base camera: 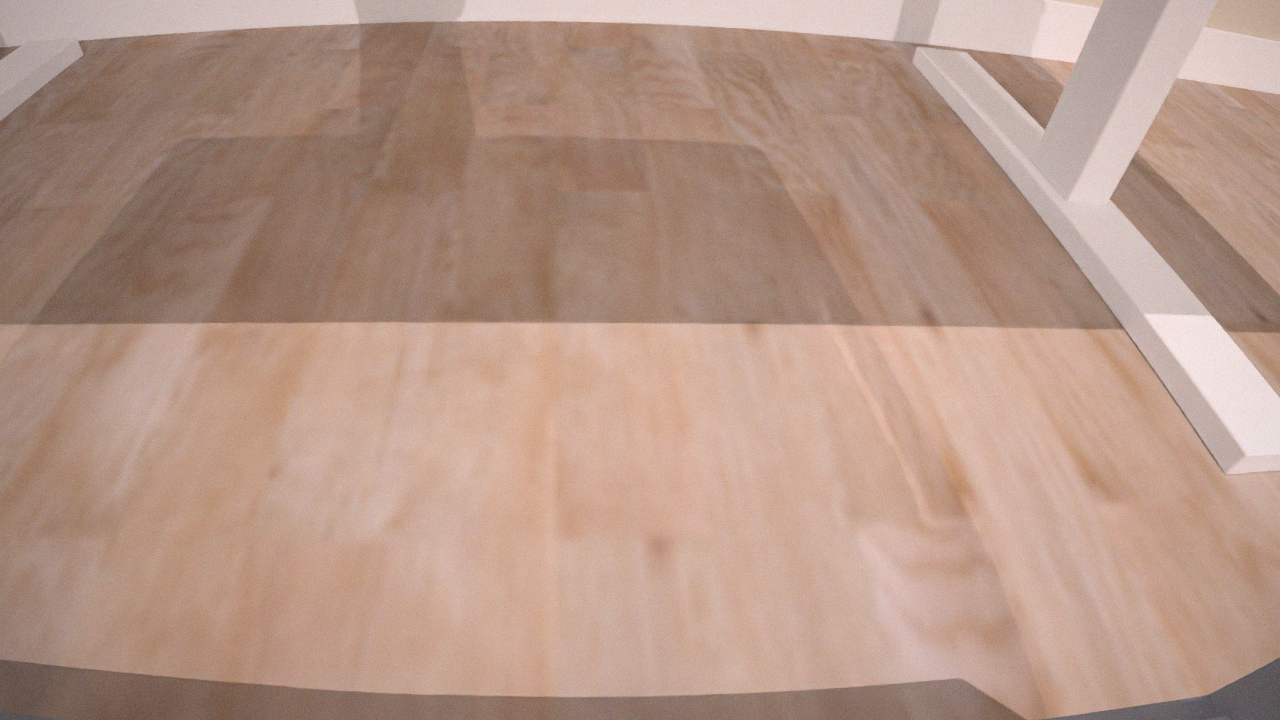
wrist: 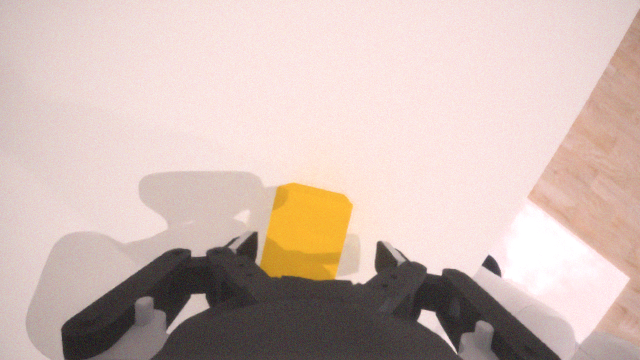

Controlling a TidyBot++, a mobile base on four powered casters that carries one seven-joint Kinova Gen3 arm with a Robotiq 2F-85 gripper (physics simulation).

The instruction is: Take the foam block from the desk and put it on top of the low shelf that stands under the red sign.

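Frame: origin at the arm's base, x ahead, y left, z up, level; centimetres.
Where they show: gripper, between the fingertips: (wrist: 316, 249).
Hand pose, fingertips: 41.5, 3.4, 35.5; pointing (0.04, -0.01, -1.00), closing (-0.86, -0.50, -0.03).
Observation:
Things, the pixels of their top centre, and the offset from my fingertips, as dx, dy, dz. "spot": a spot on its surface instead. Level surfaces: height alone.
- foam block, centre of its top: (wrist: 297, 269) +0.7, +0.8, +2.9
- white desk, height of its surface: dz -3.1
- white desk leg, a spot on its surface: (base camera: 1118, 107) spot: +21.8, -49.8, -62.1
- foot, a spot on its surface: (base camera: 35, 71) spot: +47.7, +69.1, -73.0
- wooden floor, height of its surface: dz -75.1
The foam block (wrist: 309, 230) is yellow and lies on the white desk (wrist: 350, 90), at the lower middle of the wrist view. Its near end is hidden behind the gripper's dark body. My gripper (wrist: 316, 249) is open, with one fingertip on each side of the block in the picture. A strip of desk shows between the block and each fingertip, wider on the right. How far the fingertips are above the desk I cannot tell. The low shelf and the red sign do not show in either view.
In the base camera view a white desk leg (base camera: 1118, 107) stands on a long foot (base camera: 1109, 259) at the right. Another foot (base camera: 35, 71) shows at the upper left. A white wall base runs along the back. The desk's edge lies at the right of the wrist view, with wooden floor (wrist: 600, 140) beyond.

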